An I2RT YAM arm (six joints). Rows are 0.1 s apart.
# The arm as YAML. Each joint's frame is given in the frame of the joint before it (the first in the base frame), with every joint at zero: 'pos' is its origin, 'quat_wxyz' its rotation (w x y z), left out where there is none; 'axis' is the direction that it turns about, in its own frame. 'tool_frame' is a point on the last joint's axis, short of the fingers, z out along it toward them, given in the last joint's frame.
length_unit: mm
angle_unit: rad
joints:
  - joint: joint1
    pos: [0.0, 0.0, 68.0]
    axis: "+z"
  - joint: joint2
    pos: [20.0, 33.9, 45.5]
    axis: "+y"
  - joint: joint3
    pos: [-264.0, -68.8, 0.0]
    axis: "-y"
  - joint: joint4
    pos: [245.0, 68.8, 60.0]
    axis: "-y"
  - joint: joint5
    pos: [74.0, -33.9, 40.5]
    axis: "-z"
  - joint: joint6
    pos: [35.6, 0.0, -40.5]
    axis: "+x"
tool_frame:
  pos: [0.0, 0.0, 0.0]
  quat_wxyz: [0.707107, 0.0, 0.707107, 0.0]
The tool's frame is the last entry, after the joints.
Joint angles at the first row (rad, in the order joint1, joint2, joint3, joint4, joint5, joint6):
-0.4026, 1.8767, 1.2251, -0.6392, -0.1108, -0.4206
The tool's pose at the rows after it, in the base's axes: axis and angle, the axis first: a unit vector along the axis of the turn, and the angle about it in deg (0 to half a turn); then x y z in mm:
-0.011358 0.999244 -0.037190 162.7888 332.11 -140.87 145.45
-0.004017 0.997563 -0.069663 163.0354 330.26 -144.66 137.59
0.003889 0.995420 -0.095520 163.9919 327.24 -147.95 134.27
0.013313 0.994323 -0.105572 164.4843 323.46 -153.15 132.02
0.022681 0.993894 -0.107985 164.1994 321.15 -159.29 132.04
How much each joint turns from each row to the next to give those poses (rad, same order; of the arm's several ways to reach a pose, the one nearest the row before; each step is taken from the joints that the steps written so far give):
-0.0039, 0.0137, -0.0446, 0.0832, 0.0572, -0.0003
-0.0057, 0.0069, -0.0290, 0.0580, 0.0603, -0.0004
-0.0065, 0.0000, -0.0164, 0.0225, 0.0534, 0.0004
-0.0156, 0.0000, -0.0107, 0.0118, 0.0194, 0.0000
-0.0183, 0.0000, -0.0012, 0.0084, -0.0007, 0.0003

